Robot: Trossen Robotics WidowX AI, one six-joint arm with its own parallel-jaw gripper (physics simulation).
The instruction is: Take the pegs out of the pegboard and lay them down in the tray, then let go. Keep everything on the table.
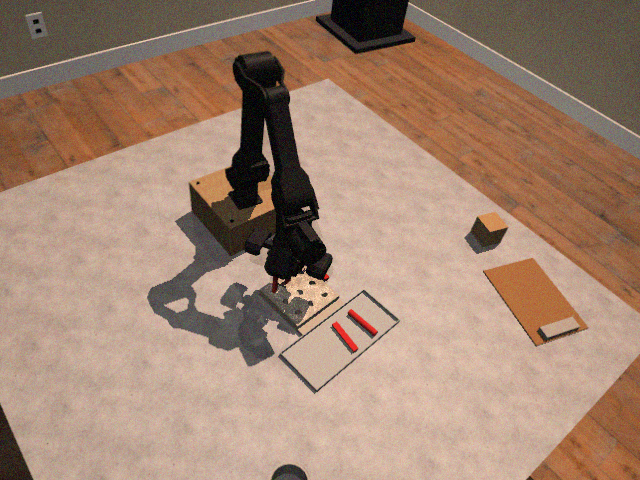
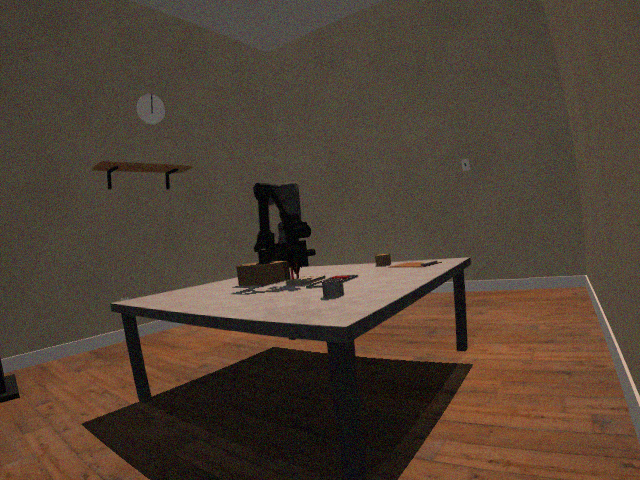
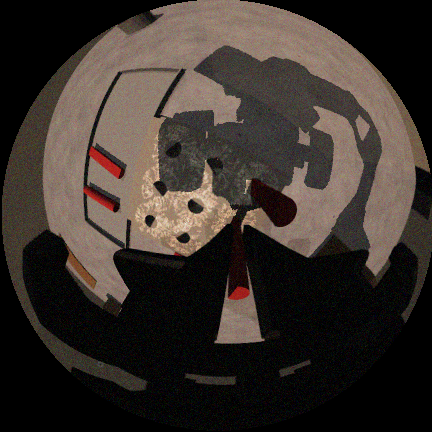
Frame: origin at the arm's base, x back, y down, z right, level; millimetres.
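Seen in the pictures: gripper, fingertip midpoint: (image 2: 297,273) (image 3: 236,229); arm's base at its link origin: (image 1: 245,197) (image 2: 265,263).
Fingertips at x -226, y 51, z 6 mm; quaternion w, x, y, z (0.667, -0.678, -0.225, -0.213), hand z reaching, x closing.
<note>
Offsets run from my fingertips to a thing's middle. "pt": to the spot under its first point.
My gripper (image 1: 285,275) (image 3: 236,229) is shut on a red peg {dx +6, dy -9, dz -7 mm} (image 3: 238,265), which is upright between the fingertips at the pegboard's edge nearest the arm; whether its lower end is still in a hole is hidden. Another dark red peg {dx -5, dy +1, dz +34 mm} (image 1: 274,284) (image 3: 274,202) stands in the pegboard {dx -46, dy +35, dz -16 mm} (image 1: 316,304) (image 3: 170,220) close beside the fingers. Two red pegs {dx -178, dy +40, dz -49 mm} (image 1: 344,336) {dx -166, dy +37, dz -105 mm} (image 1: 362,322) (image 3: 106,162) (image 3: 101,199) lie apart in the tray {dx -173, dy +60, dz -45 mm} (image 1: 310,361) (image 3: 142,95). A further red peg {dx +18, dy +42, dz -94 mm} (image 1: 326,277) (image 3: 178,254) shows in part beside the pegboard, mostly hidden by the gripper.
The arm's wooden base box (image 1: 211,222) (image 2: 258,274) stands behind the pegboard. A small wooden block {dx -93, dy +16, dz -567 mm} (image 1: 489,230) (image 2: 382,259) and an orange-brown board {dx -308, dy +39, dz -532 mm} (image 1: 529,297) with a pale bar {pt dx -402, dy +32, dz -507 mm} (image 1: 558,328) are to the right. A dark round object {dx -399, dy +19, dz +219 mm} (image 1: 289,472) (image 2: 332,288) stands towards the front.
</note>
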